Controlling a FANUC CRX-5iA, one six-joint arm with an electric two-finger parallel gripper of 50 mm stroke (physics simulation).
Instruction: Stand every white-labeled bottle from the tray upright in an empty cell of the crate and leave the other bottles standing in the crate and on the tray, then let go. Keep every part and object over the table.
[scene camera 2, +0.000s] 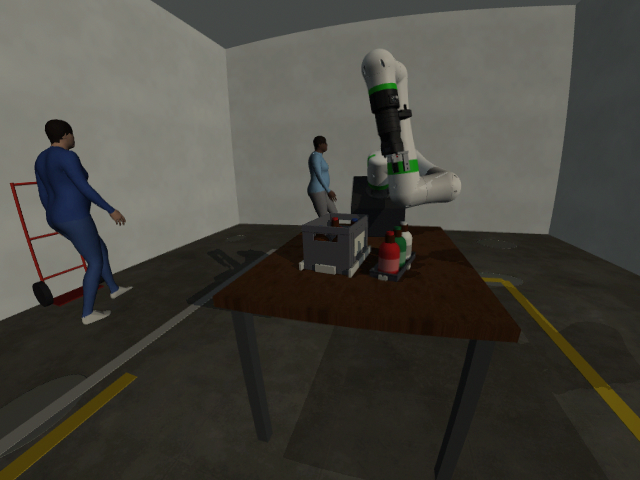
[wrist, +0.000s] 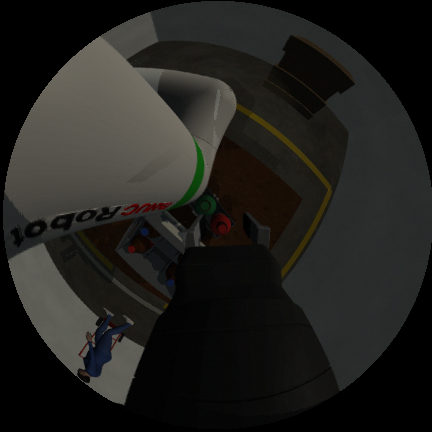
The gripper shows in scene camera 2 (401, 171) and in the wrist view (223, 220).
